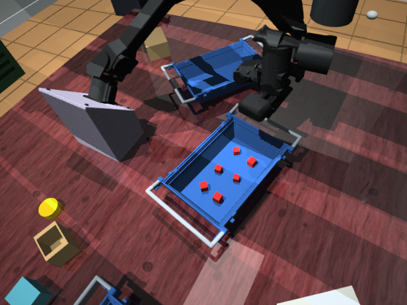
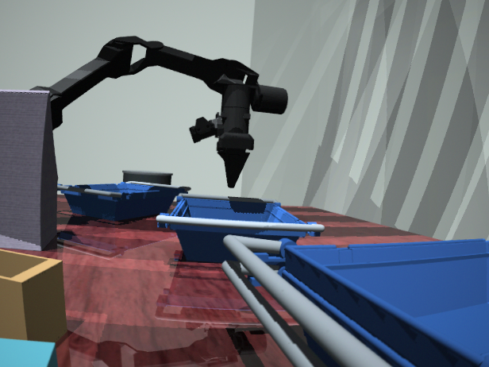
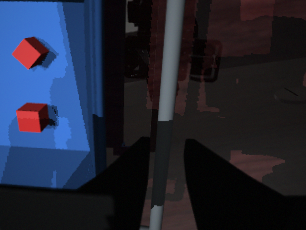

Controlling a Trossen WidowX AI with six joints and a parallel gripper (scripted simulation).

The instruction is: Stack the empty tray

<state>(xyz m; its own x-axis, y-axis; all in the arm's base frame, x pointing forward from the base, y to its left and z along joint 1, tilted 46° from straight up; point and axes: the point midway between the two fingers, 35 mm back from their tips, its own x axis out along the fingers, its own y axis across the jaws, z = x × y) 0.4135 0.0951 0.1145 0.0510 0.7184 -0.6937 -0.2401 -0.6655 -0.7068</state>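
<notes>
Right now the red block is 100 mm to the right of my gripper tip and 70 mm below it. Round my gripper tip: blue tray (210 mm behind, 170 mm to the left, 40 mm below); then tan cube (520 mm behind, 240 mm to the left, 50 mm below); then yellow disc (430 mm to the right, 410 mm behind, 70 mm below).
</notes>
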